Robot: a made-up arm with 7 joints.
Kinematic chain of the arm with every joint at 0, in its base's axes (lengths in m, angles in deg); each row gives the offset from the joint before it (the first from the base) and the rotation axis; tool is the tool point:
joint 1: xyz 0 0.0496 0 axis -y
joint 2: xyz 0 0.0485 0 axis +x
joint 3: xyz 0 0 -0.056 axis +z
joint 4: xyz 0 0 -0.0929 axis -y
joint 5: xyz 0 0 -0.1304 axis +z
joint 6: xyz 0 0 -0.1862 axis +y
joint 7: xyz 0 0 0 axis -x
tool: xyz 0 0 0
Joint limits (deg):
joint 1: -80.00..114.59
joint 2: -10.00..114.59
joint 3: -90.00..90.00
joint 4: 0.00..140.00
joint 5: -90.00..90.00
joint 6: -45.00..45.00
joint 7: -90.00..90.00
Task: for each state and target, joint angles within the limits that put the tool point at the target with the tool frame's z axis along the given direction. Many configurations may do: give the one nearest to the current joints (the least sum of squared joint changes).
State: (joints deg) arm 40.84 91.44 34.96 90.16 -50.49 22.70 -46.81
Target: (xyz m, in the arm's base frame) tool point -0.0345 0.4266 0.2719 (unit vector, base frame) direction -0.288 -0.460 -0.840
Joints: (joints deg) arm 53.56 98.34 35.15 49.98 -67.15 -20.78 -0.15
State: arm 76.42 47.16 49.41 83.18 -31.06 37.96 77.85
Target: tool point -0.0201 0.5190 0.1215 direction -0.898 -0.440 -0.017
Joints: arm 74.68 71.77 58.22 42.14 -42.99 41.55 73.61
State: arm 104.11 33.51 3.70 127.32 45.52 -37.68 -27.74
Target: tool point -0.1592 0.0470 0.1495 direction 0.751 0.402 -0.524
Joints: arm 114.59 48.00 7.65 139.88 55.58 8.41 -9.15
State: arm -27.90 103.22 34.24 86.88 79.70 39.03 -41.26
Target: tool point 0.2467 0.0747 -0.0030 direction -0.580 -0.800 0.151
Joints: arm -35.80 76.49 33.28 130.31 85.76 42.53 -85.93
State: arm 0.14 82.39 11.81 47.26 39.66 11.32 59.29
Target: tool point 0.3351 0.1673 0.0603 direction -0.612 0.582 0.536
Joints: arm -24.89 114.15 28.34 91.03 56.15 -4.39 44.43
